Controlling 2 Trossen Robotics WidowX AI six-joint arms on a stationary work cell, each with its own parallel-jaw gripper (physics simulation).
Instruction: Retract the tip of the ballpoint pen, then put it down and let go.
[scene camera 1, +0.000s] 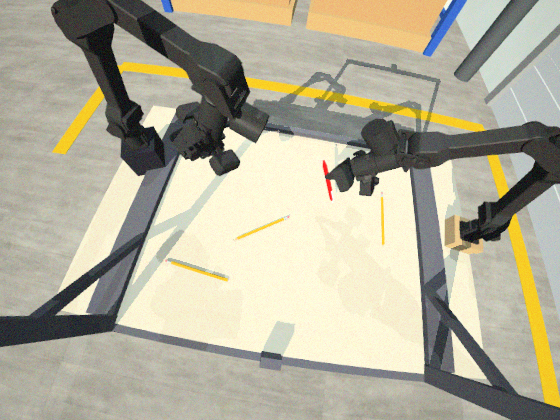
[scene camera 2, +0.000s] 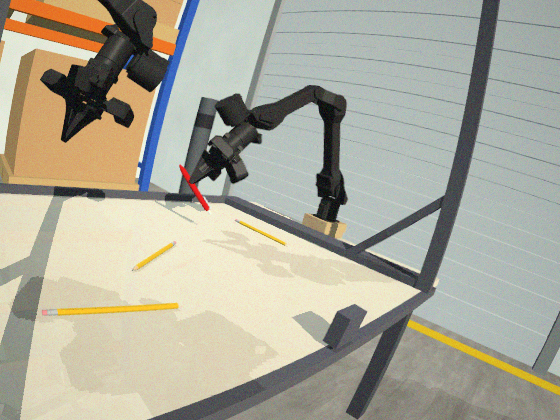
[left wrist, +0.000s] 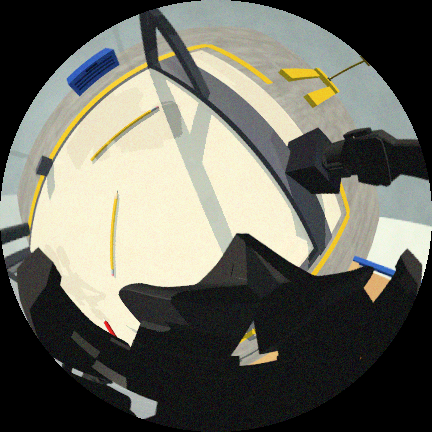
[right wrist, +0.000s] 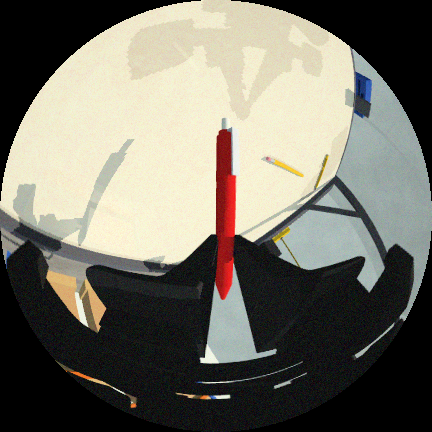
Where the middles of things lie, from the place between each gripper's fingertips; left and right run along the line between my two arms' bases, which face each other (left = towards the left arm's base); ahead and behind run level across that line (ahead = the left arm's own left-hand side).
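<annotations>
From my right hand: grey block (scene camera 2: 346, 322) 4 cm to the left, 7 cm below, 50 cm behind; tan block (scene camera 1: 452, 240) 3 cm behind, 8 cm below, 50 cm to the right; red ballpoint pen (right wrist: 227, 143) 1 cm behind, 1 cm below, 1 cm to the right.
From my left hand: grey block 140 mm below, 290 mm to the right, 420 mm behind; tan block 150 mm below, 830 mm to the right, 50 mm ahead. My left hand: 80 mm above the red ballpoint pen, 340 mm to the left of it, 70 mm short of it. Going by their middles, of the things named here, farthest from my left hand: the tan block.
</annotations>
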